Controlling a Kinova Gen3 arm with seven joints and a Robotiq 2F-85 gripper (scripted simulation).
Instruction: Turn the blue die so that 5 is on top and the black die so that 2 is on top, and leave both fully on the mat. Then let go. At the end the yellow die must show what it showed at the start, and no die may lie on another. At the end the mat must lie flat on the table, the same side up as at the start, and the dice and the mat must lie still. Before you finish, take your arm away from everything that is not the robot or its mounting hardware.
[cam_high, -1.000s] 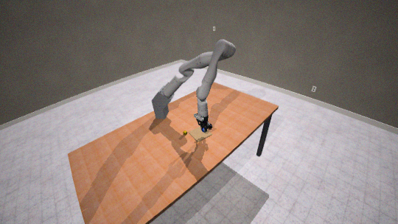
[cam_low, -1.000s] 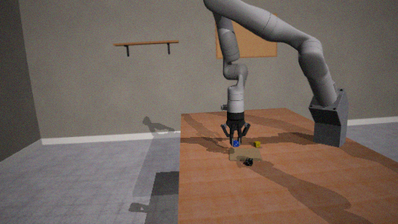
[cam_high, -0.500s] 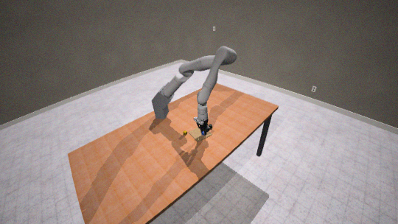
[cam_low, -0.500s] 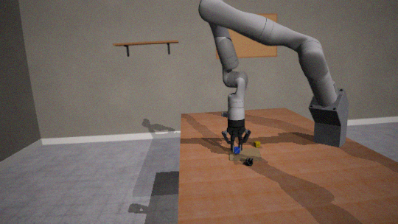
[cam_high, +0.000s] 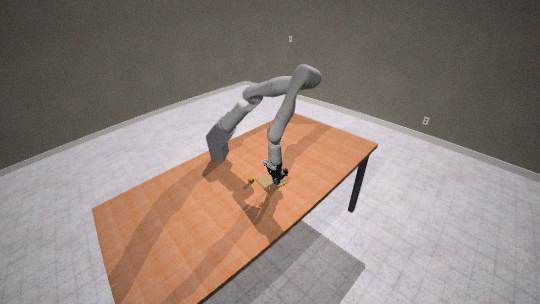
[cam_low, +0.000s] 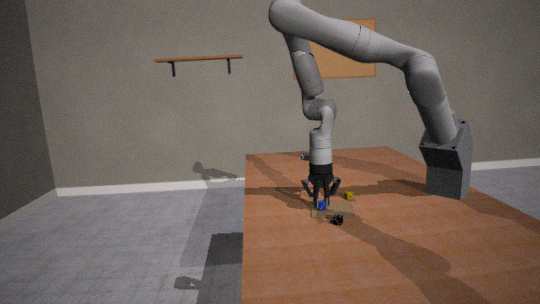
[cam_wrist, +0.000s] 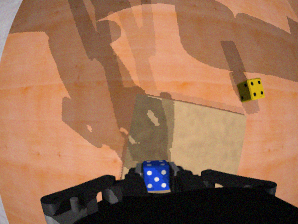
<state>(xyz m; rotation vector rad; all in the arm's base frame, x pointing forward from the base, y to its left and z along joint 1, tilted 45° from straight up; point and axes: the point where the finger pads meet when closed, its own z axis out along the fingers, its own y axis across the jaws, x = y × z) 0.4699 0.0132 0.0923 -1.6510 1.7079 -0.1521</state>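
The blue die lies 10 mm below my hand. Round my hand: yellow die 110 mm behind, 100 mm to the right, 20 mm below; tan mat 40 mm behind, 30 mm below, 10 mm to the right; black die 110 mm to the left, 40 mm behind, 20 mm below.
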